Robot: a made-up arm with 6 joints.
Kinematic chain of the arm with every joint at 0, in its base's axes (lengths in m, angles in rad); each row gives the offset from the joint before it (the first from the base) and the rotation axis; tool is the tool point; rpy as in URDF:
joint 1: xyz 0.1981 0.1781 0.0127 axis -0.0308 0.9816 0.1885
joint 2: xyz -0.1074 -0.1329 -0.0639 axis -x
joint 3: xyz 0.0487 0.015 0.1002 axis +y
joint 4: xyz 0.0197 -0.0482 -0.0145 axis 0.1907 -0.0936 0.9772
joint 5: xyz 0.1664 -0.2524 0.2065 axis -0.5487 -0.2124 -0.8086
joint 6: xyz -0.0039 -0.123 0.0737 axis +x
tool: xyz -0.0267 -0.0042 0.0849 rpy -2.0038 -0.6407 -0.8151
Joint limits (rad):
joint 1: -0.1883..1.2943
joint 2: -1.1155..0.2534
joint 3: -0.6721..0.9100
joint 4: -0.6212..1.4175
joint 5: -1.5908..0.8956
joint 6: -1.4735..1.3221
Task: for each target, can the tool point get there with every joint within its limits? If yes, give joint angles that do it. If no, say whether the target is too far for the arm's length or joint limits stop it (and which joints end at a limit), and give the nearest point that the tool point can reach.
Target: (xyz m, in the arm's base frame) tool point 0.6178 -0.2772 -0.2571
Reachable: yes | joints 0.7735 -0.7556 -0.0611 0.6561 -1.1673 0.0796
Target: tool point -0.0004 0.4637 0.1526
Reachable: no: joint limits stop it (at a limit: joint 1, joint 2, joint 3, joint 4, joint 5, joint 6) | nearest point 0.3112 0.3768 0.3703 | short by 0.390 m
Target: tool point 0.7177 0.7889 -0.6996
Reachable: no: too far | nearest point 0.5249 0.3658 -0.3355 | short by 0.591 m
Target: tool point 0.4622 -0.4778 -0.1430
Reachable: yes | joints 0.7039 -0.6992 0.0624 0.2751 -0.1427 -0.1359
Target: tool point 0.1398 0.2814 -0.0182
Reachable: no: joint limits stop it (at a limit: joint 1, joint 3, joint 4, joint 5, joint 6) | nearest point 0.2121 0.3467 -0.2764 | short by 0.276 m
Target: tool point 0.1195 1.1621 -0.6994
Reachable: no: too far | nearest point 0.3100 0.3687 -0.3513 | short by 0.887 m
